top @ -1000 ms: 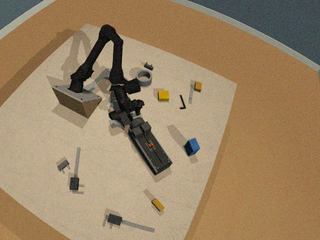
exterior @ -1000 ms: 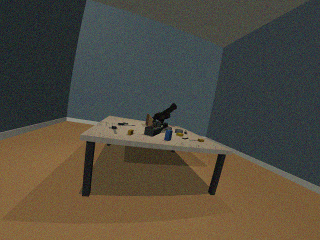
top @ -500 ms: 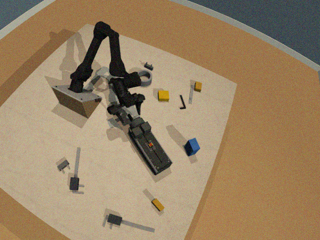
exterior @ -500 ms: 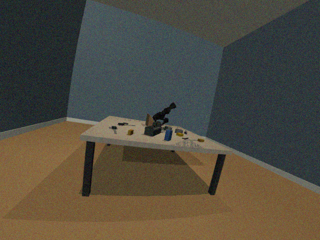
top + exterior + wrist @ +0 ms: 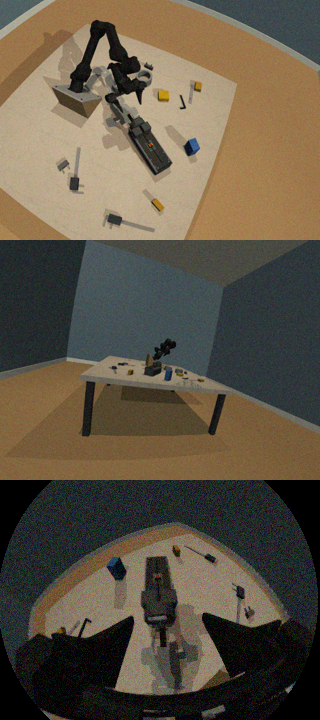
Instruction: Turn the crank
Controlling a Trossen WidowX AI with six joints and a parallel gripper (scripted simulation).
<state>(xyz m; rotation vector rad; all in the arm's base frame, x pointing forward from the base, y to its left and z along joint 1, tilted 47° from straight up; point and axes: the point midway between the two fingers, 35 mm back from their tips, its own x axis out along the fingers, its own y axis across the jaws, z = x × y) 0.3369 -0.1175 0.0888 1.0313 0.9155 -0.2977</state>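
My gripper tip is 13 cm above the crank handle, 2 cm to the right of it and 1 cm past it. The rest, counted from my gripper tip: yellow block (26 cm to the left, 18 cm below, 9 cm ahead); red pointer (14 cm ahead, 11 cm below, 9 cm to the right); blue cube (33 cm ahead, 15 cm below).
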